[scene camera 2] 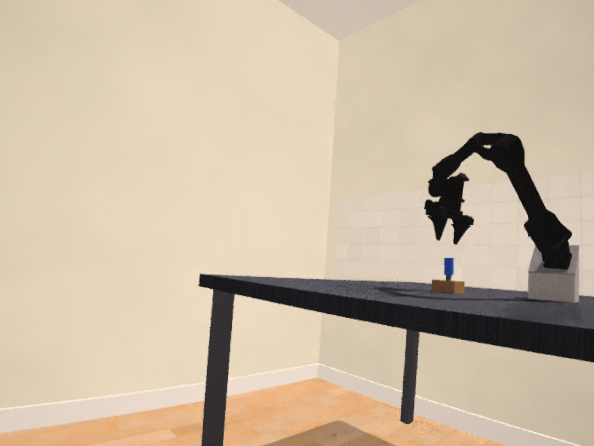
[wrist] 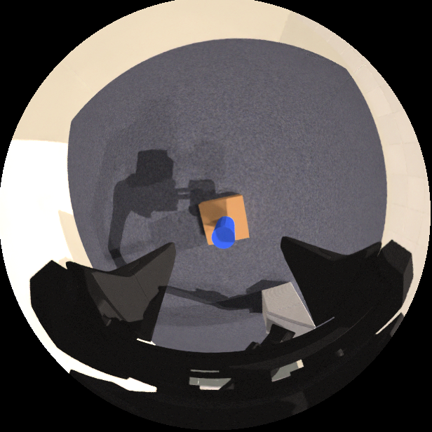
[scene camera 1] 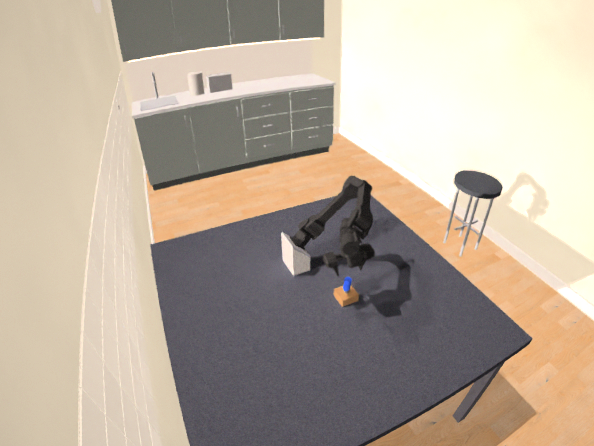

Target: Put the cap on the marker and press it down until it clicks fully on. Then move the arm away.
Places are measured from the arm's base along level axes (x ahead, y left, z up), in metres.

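Pixels of known places: gripper, fingertip midpoint: (scene camera 2: 446, 242) (scene camera 1: 349, 272); arm's base, link origin: (scene camera 2: 557, 260) (scene camera 1: 297, 243).
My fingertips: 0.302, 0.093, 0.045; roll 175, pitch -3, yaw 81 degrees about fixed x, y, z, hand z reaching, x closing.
Observation:
Ahead of a thing's pixels: the offset from my fingertips to its top centre, as dx, dy, dz.
A blue cap @[-0.013, +0.006, -0.049] (scene camera 1: 347, 284) (scene camera 2: 449, 266) (wrist: 223, 238) stands upright over an orange-brown block @[-0.013, +0.006, -0.122] (scene camera 1: 346, 298) (scene camera 2: 447, 287) (wrist: 239, 215). A short dark stub of the marker @[-0.013, +0.006, -0.054] (scene camera 2: 448, 278) shows between the cap's lower edge and the block's top in the scene camera 2 view; the rest of the marker is hidden by the cap and the block. My gripper (scene camera 1: 349, 272) (scene camera 2: 447, 242) (wrist: 229, 245) is open and empty. It points down above the cap, with a small gap between the fingertips and the cap's top in the scene camera 2 view.
The block stands on a dark table (scene camera 1: 260, 360) (scene camera 2: 280, 295) (wrist: 300, 125). The arm's light grey base stand (scene camera 1: 295, 257) (scene camera 2: 552, 286) (wrist: 287, 302) is behind the block in the scene camera 1 view. A black stool (scene camera 1: 477, 184) and a kitchen counter (scene camera 1: 260, 90) stand beyond the table.

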